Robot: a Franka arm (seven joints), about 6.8 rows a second.
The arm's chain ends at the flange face. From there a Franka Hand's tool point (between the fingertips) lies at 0.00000 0.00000 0.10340 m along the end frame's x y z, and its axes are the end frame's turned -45 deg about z.
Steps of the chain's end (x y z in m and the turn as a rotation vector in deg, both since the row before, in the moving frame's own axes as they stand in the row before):
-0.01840 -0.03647 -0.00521 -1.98 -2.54 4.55
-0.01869 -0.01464 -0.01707 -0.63 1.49 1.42
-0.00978 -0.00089 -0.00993 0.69 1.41 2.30
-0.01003 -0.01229 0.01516 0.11 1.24 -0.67
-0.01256 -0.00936 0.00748 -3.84 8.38 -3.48
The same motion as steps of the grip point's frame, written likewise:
0.00705 -0.03974 -0.00537 0.40 -3.20 4.55
-0.00180 -0.02085 -0.01711 -1.50 0.61 1.42
-0.00363 -0.00657 -0.00997 -0.51 1.48 2.30
0.00333 -0.01435 0.01514 -0.80 0.95 -0.67
0.00397 -0.00016 0.00615 -8.64 3.21 -3.48

